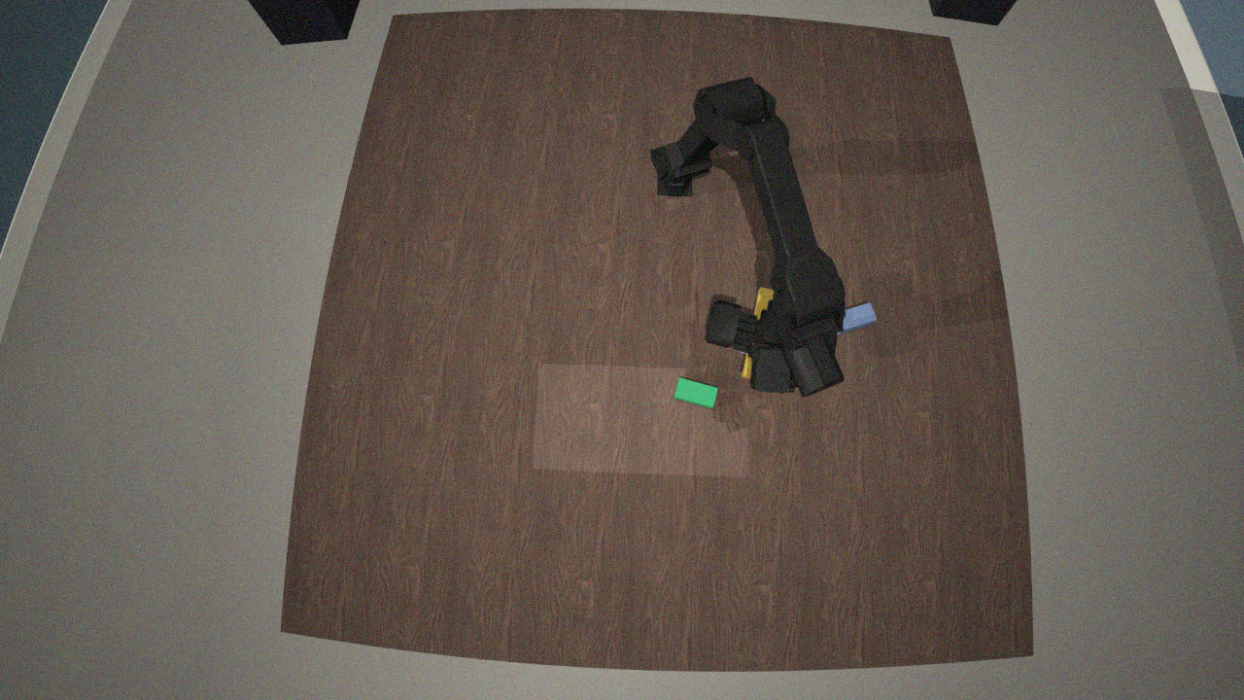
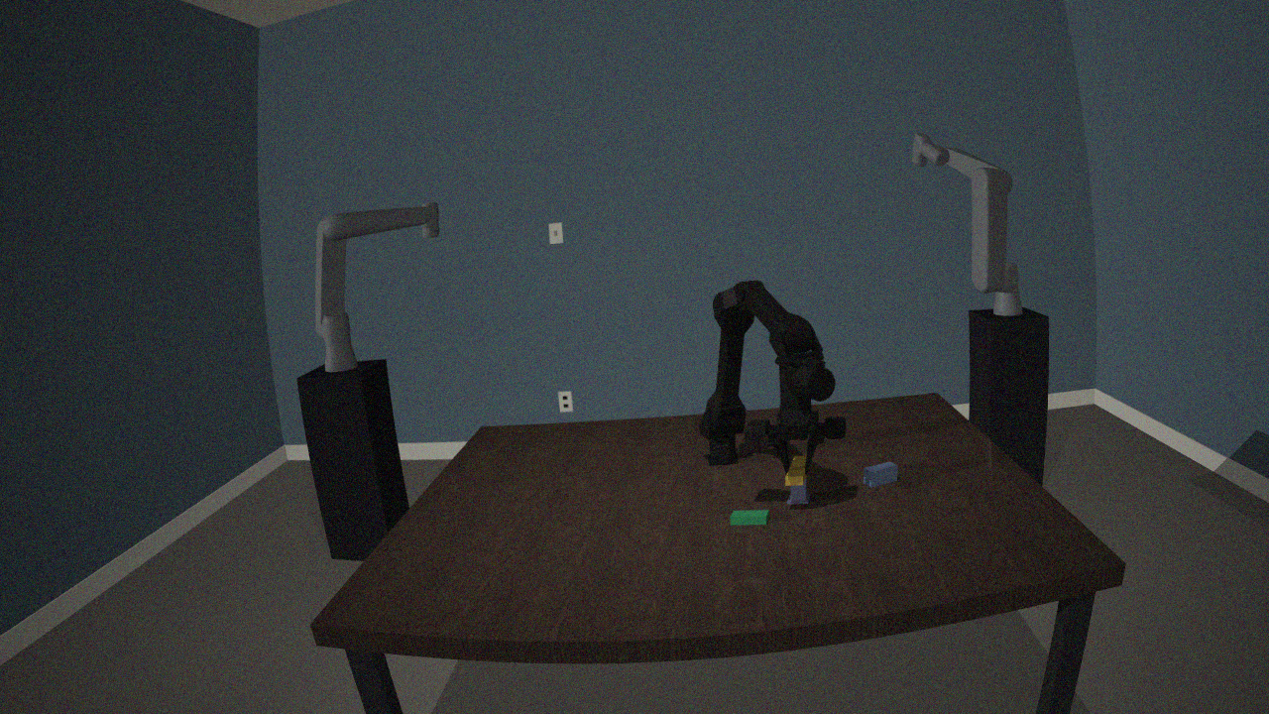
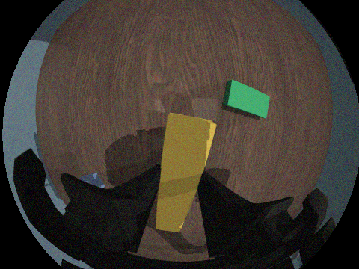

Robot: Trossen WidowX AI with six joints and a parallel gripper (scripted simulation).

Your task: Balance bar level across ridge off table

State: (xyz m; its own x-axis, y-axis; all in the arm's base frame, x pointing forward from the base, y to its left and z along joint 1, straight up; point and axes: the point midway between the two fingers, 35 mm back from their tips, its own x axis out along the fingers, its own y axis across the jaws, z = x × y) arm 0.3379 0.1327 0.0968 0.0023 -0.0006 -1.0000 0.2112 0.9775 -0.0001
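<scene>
The yellow bar is 3 cm behind my gripper tip and 1 cm to the left of it. From my gripper tip the other things lie so: pale blue block 19 cm to the left, 7 cm behind, 5 cm below; then green block 9 cm to the right, 6 cm ahead, 5 cm below.
</scene>
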